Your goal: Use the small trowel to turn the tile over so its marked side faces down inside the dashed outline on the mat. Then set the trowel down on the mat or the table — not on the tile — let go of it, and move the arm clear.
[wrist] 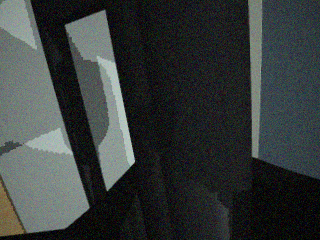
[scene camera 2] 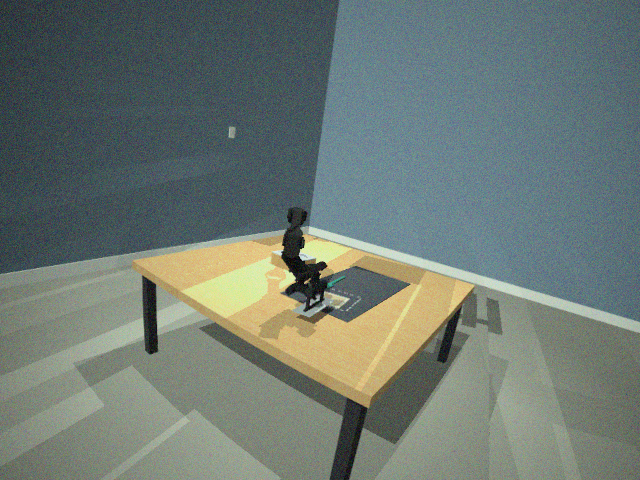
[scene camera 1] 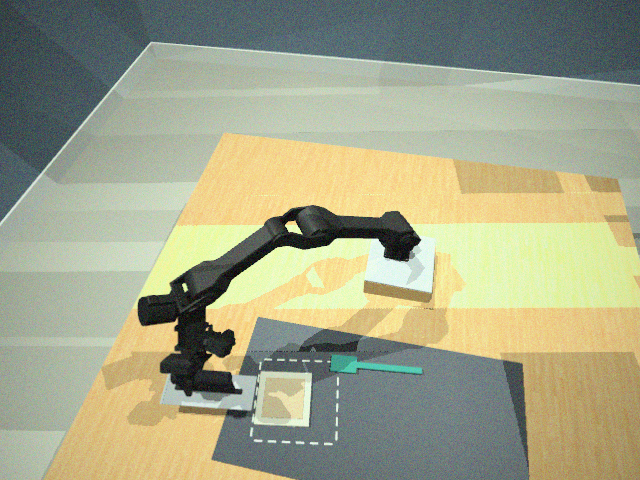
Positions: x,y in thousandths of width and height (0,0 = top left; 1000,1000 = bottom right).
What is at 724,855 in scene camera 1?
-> A mat.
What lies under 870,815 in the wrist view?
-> The gripper.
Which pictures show the gripper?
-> The wrist view, scene camera 2 and scene camera 1: all of them.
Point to a teal trowel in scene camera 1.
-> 537,759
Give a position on a tile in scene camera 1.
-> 443,832
